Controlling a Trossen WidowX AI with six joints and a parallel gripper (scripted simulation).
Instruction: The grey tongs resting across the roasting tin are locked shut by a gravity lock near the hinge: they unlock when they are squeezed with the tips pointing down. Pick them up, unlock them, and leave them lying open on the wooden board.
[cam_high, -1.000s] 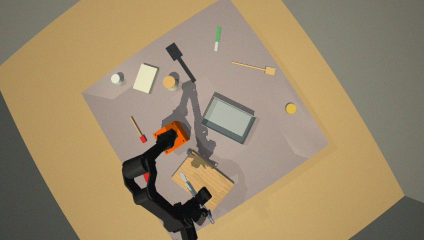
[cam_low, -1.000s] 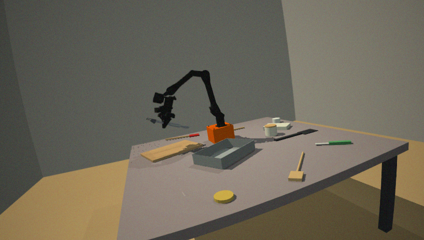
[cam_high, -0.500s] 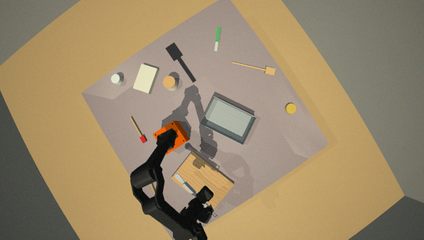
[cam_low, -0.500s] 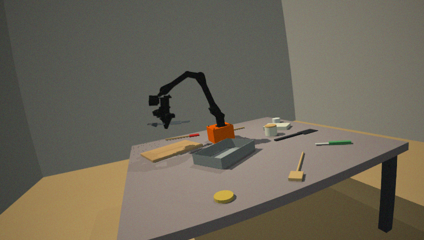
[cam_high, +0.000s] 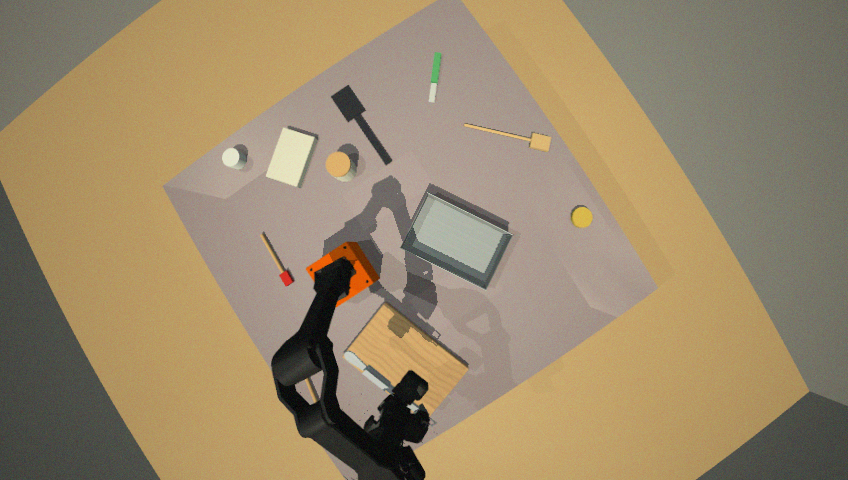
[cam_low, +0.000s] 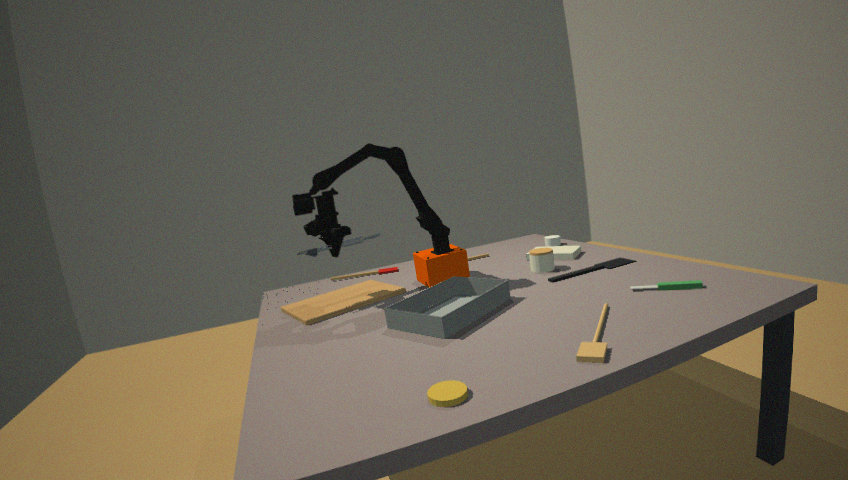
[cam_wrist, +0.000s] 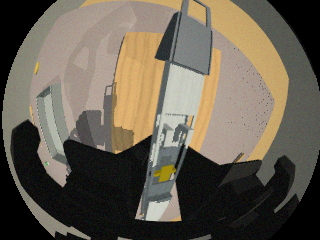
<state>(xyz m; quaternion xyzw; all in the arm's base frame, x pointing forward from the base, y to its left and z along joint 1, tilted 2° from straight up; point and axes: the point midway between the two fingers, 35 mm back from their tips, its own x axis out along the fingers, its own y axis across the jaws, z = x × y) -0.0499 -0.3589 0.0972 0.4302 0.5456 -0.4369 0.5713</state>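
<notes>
Now: gripper tip 15 cm above the wooden board. Also, from my gripper tip: cork-lidded jar (65 cm to the left, 23 cm ahead, 12 cm below); yellow disc (78 cm ahead, 15 cm below, 3 cm to the left); grey roasting tin (38 cm ahead, 22 cm to the left, 13 cm below).
</notes>
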